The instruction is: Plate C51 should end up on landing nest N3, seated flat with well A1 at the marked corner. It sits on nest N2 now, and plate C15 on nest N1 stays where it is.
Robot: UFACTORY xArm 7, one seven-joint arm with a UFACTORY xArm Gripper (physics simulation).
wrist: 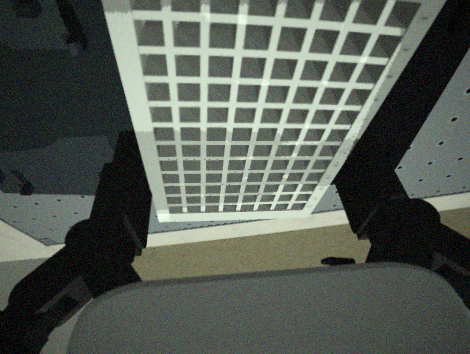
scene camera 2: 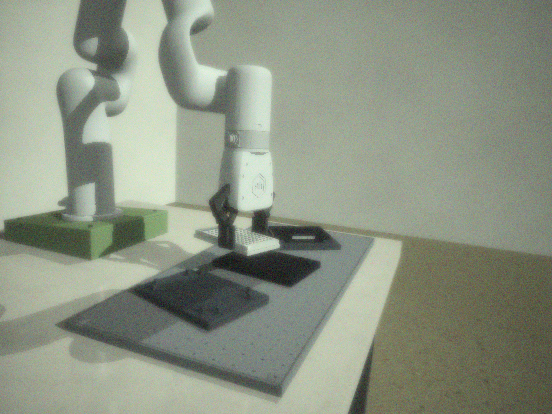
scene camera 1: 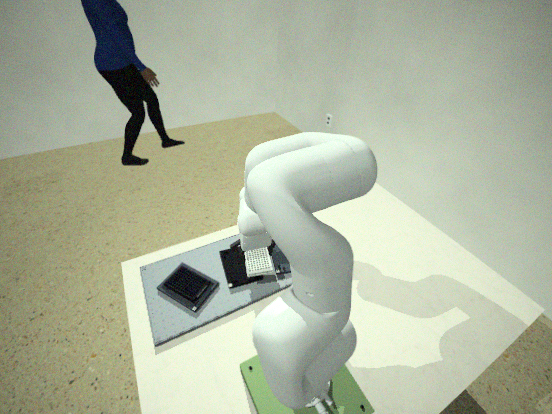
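Observation:
Plate C51, white with a grid of square wells [scene camera 1: 259, 261] [scene camera 2: 255, 239] [wrist: 141, 117], is between my fingers and roughly level. My gripper [scene camera 1: 254, 247] [scene camera 2: 245, 235] is shut on its long sides. In scene view 2 the plate hangs above the black nest N2 [scene camera 1: 232, 265] [scene camera 2: 272, 267] [wrist: 390, 110]. Landing nest N3 [scene camera 1: 284, 260] [scene camera 2: 200, 300] [wrist: 60, 100] is dark with small corner posts and has no plate on it; the arm hides part of it in scene view 1. Dark plate C15 [scene camera 1: 186, 282] sits on nest N1 [scene camera 1: 172, 298] [scene camera 2: 332, 245]. Well A1 cannot be made out.
The nests stand on a grey perforated board [scene camera 1: 155, 320] [scene camera 2: 280, 365] [wrist: 440, 145] on a pale table [scene camera 1: 200, 372]. The arm's green base block [scene camera 1: 250, 380] [scene camera 2: 45, 235] stands beside the board. A person in blue and black [scene camera 1: 112, 45] stands on the floor beyond the table.

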